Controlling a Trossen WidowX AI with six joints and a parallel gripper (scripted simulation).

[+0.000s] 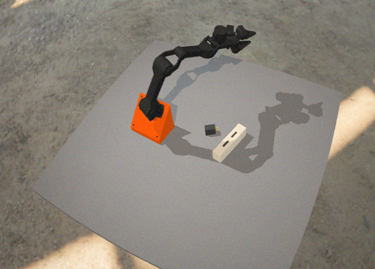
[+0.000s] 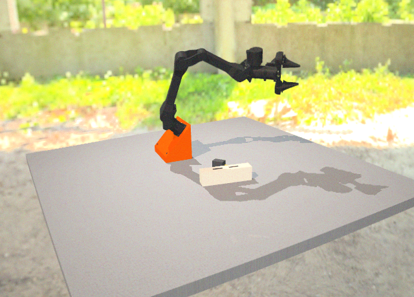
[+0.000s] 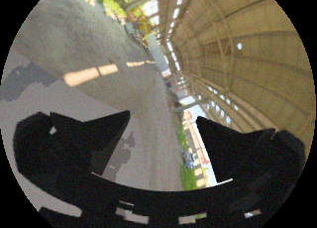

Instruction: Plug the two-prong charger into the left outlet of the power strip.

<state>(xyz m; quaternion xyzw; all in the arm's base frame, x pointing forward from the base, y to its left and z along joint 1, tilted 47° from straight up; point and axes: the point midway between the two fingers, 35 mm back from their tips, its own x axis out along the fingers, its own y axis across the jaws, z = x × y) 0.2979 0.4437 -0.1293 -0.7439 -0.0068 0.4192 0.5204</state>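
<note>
Right now the grey charger is 360 mm below my gripper tip, 340 mm to the right of it and 60 mm behind it.
</note>
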